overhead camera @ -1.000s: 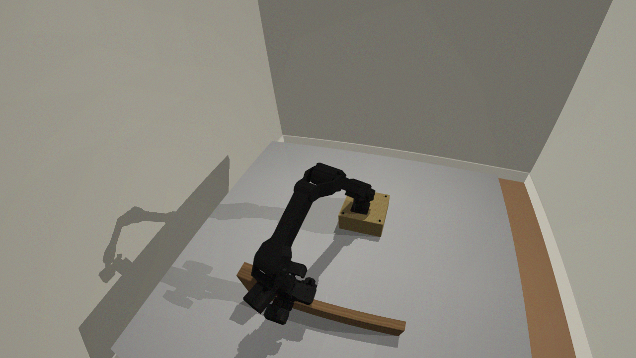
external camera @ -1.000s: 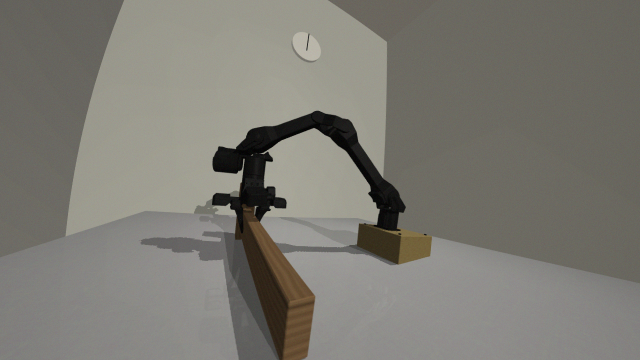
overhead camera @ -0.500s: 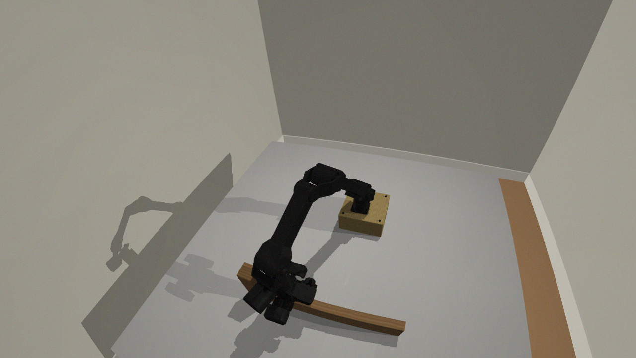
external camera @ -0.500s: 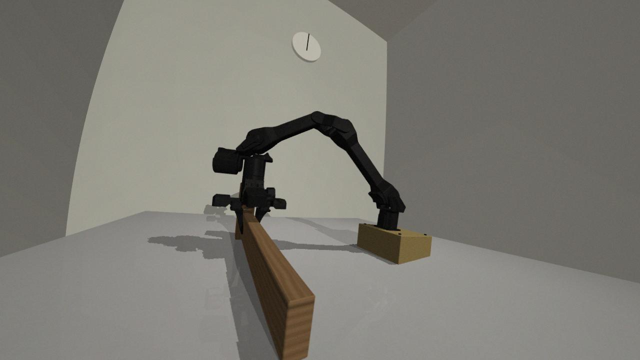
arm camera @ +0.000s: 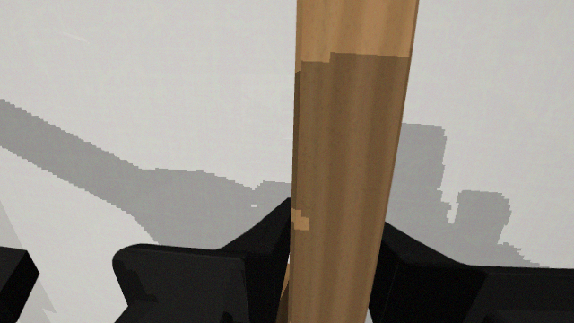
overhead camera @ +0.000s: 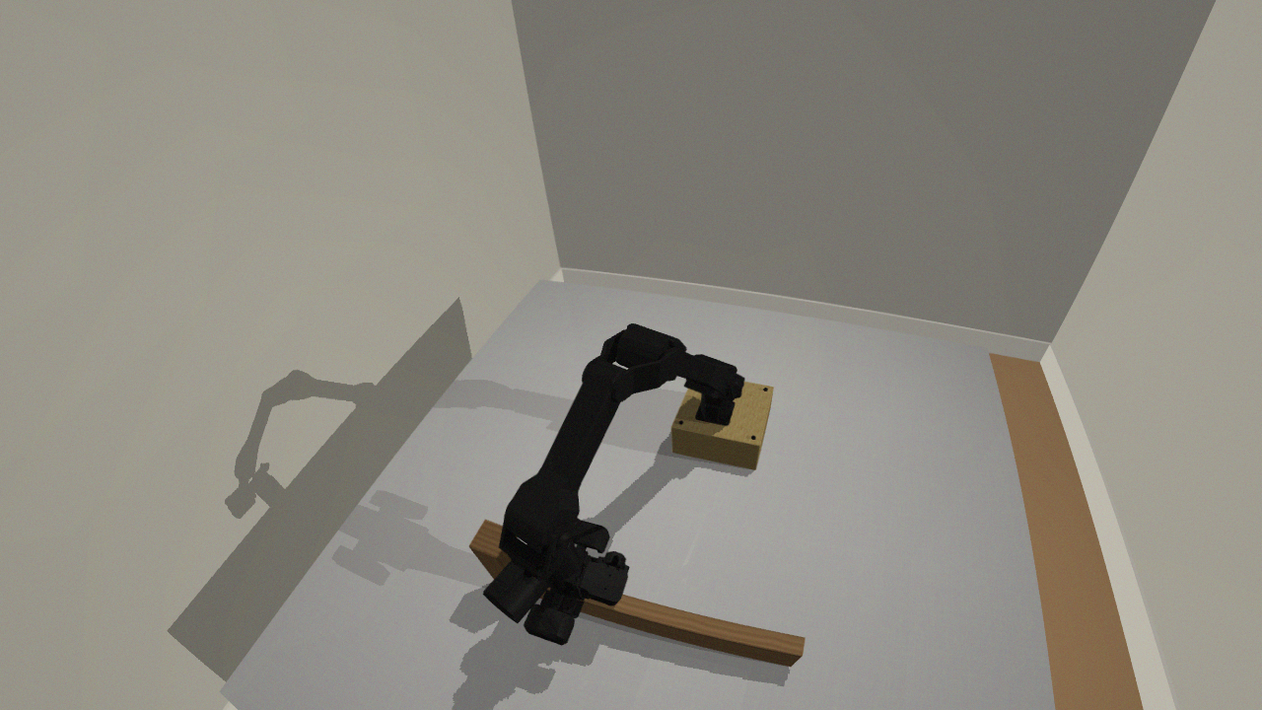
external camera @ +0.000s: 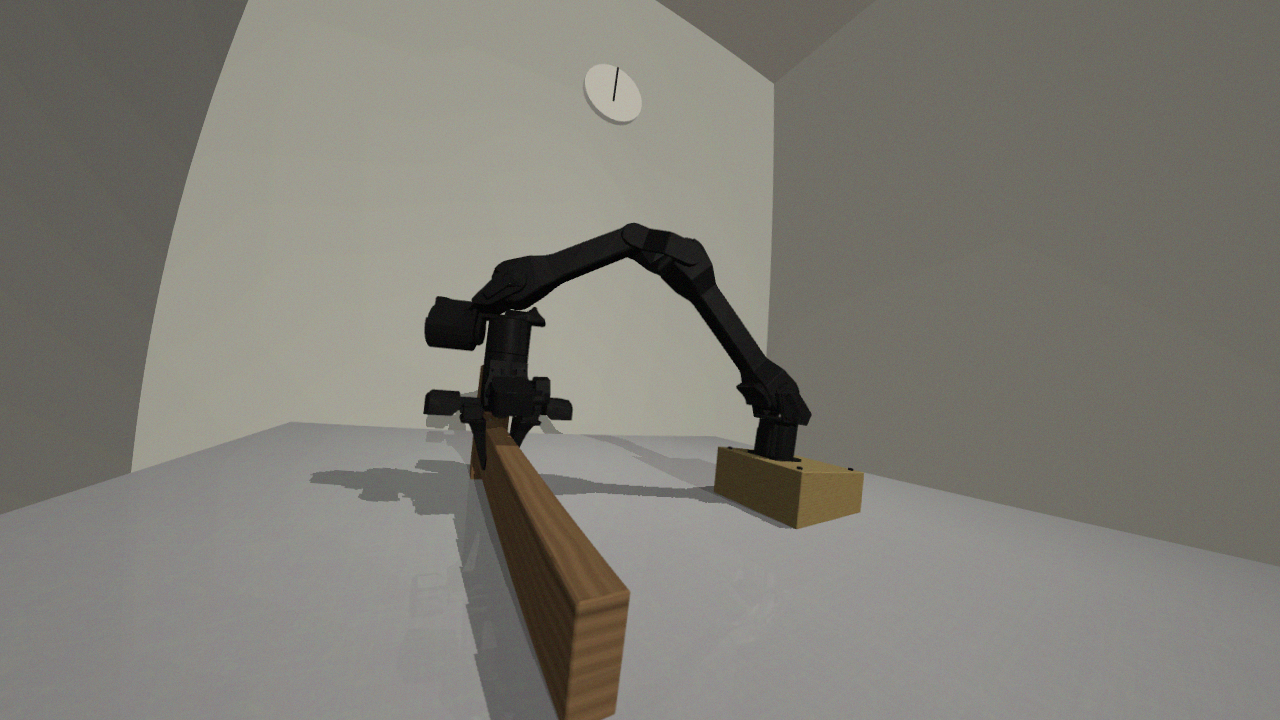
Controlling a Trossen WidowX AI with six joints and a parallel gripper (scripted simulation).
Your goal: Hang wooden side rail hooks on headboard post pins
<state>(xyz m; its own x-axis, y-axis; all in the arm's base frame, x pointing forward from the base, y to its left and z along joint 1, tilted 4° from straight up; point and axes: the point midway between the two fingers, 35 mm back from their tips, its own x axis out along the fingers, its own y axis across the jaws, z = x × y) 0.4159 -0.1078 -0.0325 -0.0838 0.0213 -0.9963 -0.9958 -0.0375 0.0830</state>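
The wooden headboard post lies 110 mm to the right of my gripper tip and 50 mm above it.
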